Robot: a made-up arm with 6 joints.
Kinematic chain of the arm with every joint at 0, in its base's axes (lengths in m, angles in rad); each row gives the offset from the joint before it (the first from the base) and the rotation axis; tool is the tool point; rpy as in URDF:
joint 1: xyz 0 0 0.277 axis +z
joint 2: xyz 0 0 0 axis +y
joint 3: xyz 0.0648 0 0.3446 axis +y
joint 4: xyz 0.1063 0 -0.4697 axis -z
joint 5: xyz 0 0 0 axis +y
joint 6: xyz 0.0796 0 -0.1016 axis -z
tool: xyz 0 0 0 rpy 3.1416 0 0
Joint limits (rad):
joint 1: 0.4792..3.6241
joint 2: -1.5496..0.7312
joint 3: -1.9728..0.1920
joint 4: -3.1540..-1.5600
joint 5: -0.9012..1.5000
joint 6: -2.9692..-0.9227
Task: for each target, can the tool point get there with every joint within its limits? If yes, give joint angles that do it. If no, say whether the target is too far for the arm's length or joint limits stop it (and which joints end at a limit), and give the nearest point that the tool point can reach.
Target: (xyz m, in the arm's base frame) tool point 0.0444 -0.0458 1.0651
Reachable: yes | joints 2.6997 -0.9953 -1.7356 -2.8149 0.0925 -1.3390
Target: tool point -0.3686 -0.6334 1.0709
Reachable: no: too far | nearest point -0.3082 -0.5296 0.9408 | short by 0.177 m
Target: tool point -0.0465 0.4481 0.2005
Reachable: yes | joints 1.6384 -0.0823 -0.5835 -2.7856 0.2973 -2.2267
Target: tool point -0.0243 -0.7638 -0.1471
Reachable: no: joint limits stop it (at a limit: joint 1, joint 2, joint 4) | nearest point -0.2569 -0.2762 -0.0153 | short by 0.556 m
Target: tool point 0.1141 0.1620 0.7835
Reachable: yes | joints 0.7746 -1.1882 -0.8659 -2.5437 0.1468 -2.7620
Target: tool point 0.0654 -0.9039 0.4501
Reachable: no: joint limits stop it (at a limit: joint 2, joint 3, joint 5) | nearest point 0.0532 -0.7355 0.7904 | short by 0.380 m
